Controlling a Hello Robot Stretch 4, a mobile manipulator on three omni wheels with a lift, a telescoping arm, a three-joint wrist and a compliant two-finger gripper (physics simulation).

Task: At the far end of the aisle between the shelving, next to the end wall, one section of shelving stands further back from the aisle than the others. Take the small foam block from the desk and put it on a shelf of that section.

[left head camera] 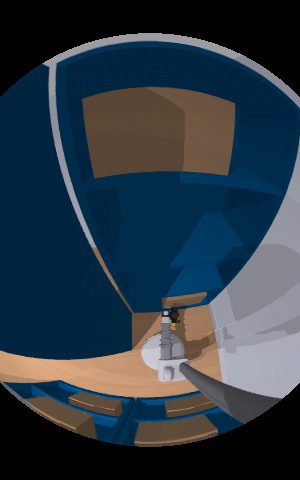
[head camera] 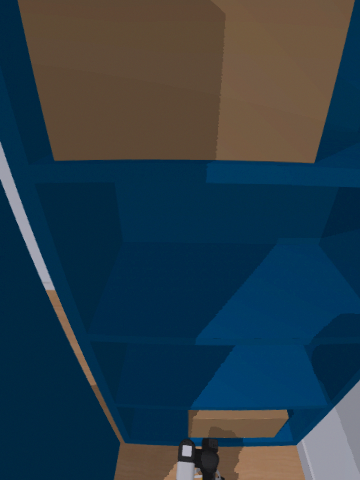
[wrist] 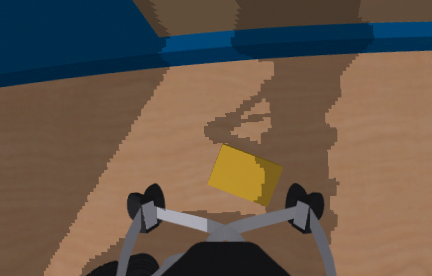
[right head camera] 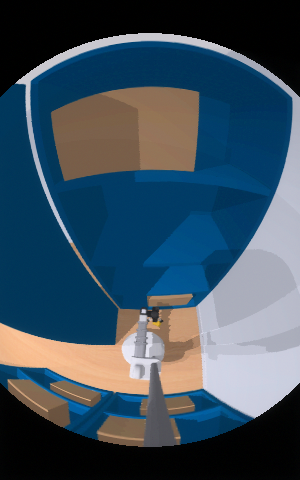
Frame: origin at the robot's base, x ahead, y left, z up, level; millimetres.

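Where they show: gripper, fingertip midpoint: (wrist: 224, 200).
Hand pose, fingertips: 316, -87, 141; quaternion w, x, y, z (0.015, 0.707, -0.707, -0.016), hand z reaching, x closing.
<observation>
Each offset is from my fingertips to the centre of the thing, as dx, dy, dz. Level surfaces: height alone.
The small yellow foam block {+2, -28, -146} (wrist: 237, 174) (right head camera: 157, 323) lies on the wooden floor, slightly turned, partly in shadow. My gripper (wrist: 224, 200) is open with nothing between its fingers. In the wrist view the block shows beyond the fingertips, nearer the right finger. The blue shelving section (head camera: 125, 173) (left head camera: 210, 178) (right head camera: 165, 176) (wrist: 300, 46) fills the head views, set back beside the end wall. Its middle shelf {dz +822} (head camera: 175, 295) and the lower shelf (head camera: 155, 375) have bare surface showing. In the head camera view the arm's end hides most of the block. The desk does not show.
A large brown box {+326, +134, +1414} (head camera: 125, 95) sits high in the section, and a smaller box {+345, -127, +43} (head camera: 237, 425) is at its bottom. The neighbouring unit's dark blue side (head camera: 25, 360) (left head camera: 50, 280) stands forward at left. The end wall (head camera: 345, 430) (left head camera: 270, 310) is at right. Shelving with boxes (left head camera: 175, 432) is behind.
</observation>
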